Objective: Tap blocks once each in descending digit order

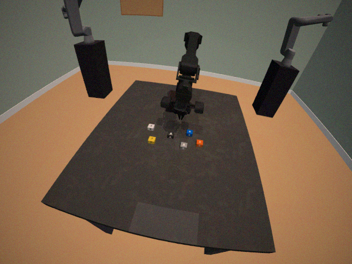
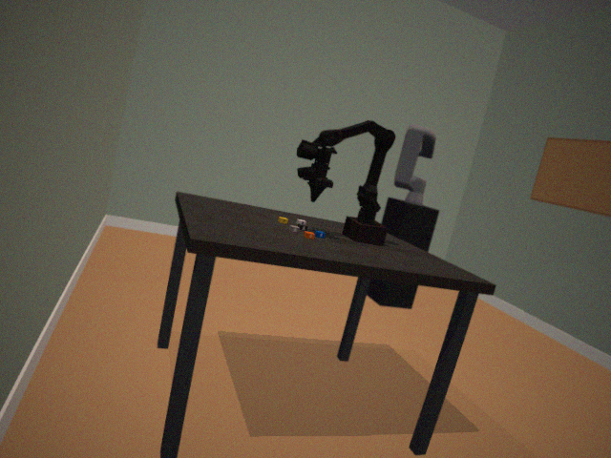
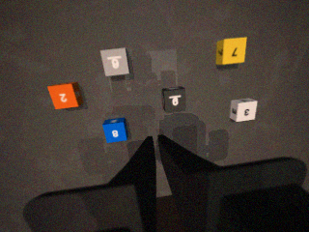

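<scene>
Now: the blue block 4 cm behind my gripper tip, 6 cm to the left of it and 11 cm below it. Also, from my gripper tip: black block: 4 cm to the right, 11 cm below; then orange block: 3 cm ahead, 11 cm to the left, 11 cm below; then grey block: 6 cm ahead, 4 cm to the left, 11 cm below.
</scene>
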